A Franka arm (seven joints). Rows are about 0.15 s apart.
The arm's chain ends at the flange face. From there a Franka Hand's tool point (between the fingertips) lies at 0.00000 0.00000 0.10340 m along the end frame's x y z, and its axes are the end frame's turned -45 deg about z.
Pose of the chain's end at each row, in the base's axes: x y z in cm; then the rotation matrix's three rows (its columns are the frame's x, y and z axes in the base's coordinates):
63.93, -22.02, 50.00; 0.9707, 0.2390, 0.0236; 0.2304, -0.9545, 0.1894; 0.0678, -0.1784, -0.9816
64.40, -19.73, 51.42; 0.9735, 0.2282, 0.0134; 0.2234, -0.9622, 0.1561; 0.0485, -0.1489, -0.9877
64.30, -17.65, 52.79; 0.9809, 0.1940, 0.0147; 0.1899, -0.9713, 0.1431; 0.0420, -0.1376, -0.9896
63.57, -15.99, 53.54; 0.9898, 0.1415, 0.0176; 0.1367, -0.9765, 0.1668; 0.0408, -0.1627, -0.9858
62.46, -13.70, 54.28; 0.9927, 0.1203, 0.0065; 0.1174, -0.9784, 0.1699; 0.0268, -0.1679, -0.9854
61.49, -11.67, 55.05; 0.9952, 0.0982, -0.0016; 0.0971, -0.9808, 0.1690; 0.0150, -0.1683, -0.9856
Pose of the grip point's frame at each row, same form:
64.17, -20.06, 39.85; 0.5174, 0.8554, 0.0236; 0.8379, -0.5120, 0.1894; 0.1741, -0.0782, -0.9816
64.54, -18.12, 41.21; 0.5270, 0.8497, 0.0134; 0.8383, -0.5224, 0.1561; 0.1396, -0.0710, -0.9877
64.45, -16.17, 42.56; 0.5564, 0.8308, 0.0147; 0.8211, -0.5525, 0.1431; 0.1270, -0.0676, -0.9896
63.75, -14.27, 43.35; 0.5998, 0.7999, 0.0176; 0.7872, -0.5938, 0.1668; 0.1439, -0.0862, -0.9858
62.53, -11.94, 44.09; 0.6169, 0.7870, 0.0065; 0.7748, -0.6088, 0.1699; 0.1377, -0.0998, -0.9854
61.47, -9.92, 44.86; 0.6343, 0.7732, -0.0016; 0.7622, -0.6249, 0.1690; 0.1296, -0.1084, -0.9856

